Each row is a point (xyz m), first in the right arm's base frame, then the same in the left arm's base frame.
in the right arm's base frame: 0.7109 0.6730 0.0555
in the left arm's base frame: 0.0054 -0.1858 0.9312
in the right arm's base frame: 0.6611 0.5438 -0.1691
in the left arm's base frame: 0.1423 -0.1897 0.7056
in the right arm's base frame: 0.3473 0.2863 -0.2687
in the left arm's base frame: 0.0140 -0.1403 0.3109
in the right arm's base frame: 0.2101 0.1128 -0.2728
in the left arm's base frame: -0.0869 -0.1716 0.1165
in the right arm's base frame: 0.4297 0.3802 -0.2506
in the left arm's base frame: 0.0595 -0.1327 0.4284
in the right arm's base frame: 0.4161 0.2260 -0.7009
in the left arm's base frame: 0.3986 -0.1231 0.0943
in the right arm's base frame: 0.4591 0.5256 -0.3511
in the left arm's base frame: 0.1866 -0.0245 0.4935
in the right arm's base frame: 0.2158 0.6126 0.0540
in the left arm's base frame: -0.2602 0.0992 0.6197
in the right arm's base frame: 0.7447 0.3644 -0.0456
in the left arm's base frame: 0.0476 -0.4023 0.6904
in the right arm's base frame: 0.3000 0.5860 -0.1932
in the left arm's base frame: -0.0155 0.0850 0.5256
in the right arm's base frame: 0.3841 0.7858 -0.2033
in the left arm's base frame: 0.0748 0.1735 0.7020
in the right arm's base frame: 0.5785 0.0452 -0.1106
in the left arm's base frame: -0.0455 -0.5028 0.3514
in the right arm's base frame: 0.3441 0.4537 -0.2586
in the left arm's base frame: 0.0362 -0.0220 0.4277
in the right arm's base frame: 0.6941 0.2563 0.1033
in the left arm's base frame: -0.1237 -0.4819 0.6630
